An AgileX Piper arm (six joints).
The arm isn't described. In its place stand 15 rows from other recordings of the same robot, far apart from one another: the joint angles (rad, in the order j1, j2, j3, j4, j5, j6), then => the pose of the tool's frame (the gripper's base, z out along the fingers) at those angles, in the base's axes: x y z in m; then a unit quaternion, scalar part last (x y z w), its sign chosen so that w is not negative.
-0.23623 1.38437 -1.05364 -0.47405 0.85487 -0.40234 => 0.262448 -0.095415 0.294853 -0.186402 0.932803 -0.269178 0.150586
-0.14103 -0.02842 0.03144 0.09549 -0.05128 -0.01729 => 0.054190 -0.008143 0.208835 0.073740 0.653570 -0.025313 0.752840
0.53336 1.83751 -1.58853 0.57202 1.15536 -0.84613 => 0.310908 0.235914 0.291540 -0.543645 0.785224 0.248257 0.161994
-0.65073 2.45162 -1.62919 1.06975 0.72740 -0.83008 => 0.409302 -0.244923 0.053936 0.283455 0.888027 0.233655 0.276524
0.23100 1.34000 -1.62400 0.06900 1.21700 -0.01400 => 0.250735 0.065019 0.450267 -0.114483 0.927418 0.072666 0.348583
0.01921 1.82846 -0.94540 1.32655 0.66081 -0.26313 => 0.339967 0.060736 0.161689 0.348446 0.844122 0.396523 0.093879
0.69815 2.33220 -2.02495 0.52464 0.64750 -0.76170 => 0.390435 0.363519 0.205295 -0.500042 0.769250 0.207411 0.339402
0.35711 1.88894 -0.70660 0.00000 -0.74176 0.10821 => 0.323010 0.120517 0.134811 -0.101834 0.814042 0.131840 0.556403
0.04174 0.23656 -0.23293 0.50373 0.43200 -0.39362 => 0.066863 0.021200 0.243211 -0.048779 0.801510 0.114725 0.584843
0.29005 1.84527 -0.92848 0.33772 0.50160 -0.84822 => 0.305027 0.106170 0.127510 -0.412328 0.898071 0.061598 0.140213
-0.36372 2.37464 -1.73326 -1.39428 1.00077 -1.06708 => 0.430743 -0.244666 0.140622 0.585330 -0.601862 0.414042 0.351738
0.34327 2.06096 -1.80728 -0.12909 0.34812 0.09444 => 0.469538 0.163579 0.289566 -0.147930 0.850182 0.060798 0.501609
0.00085 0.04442 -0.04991 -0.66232 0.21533 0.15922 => 0.057176 -0.011908 0.212179 -0.135281 0.721368 -0.211532 0.645431
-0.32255 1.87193 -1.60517 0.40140 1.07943 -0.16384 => 0.389632 -0.097171 0.277752 0.142161 0.959793 0.146063 0.193010
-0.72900 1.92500 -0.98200 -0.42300 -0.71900 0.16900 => 0.315714 -0.248982 0.183678 0.130780 0.755057 -0.177150 0.617578
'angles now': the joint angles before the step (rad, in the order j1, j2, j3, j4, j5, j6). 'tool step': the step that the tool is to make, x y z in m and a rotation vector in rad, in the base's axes. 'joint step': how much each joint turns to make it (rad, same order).
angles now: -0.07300 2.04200 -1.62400 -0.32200 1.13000 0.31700
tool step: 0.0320 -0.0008 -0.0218 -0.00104 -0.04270 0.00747
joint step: 0.00289 0.12592 -0.12577 -0.00402 -0.04218 0.00995
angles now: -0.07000 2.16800 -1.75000 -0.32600 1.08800 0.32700
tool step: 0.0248 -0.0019 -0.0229 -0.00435 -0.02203 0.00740
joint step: -0.00009 0.11392 -0.11278 -0.00601 -0.02416 0.00196
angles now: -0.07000 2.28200 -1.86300 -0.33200 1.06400 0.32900
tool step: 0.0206 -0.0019 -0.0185 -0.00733 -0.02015 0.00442
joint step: -0.00007 0.10114 -0.11544 -0.00693 -0.00674 -0.00018
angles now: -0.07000 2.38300 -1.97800 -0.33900 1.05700 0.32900
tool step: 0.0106 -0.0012 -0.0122 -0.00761 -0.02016 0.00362
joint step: -0.00001 0.05490 -0.05561 -0.01006 -0.01927 0.00611
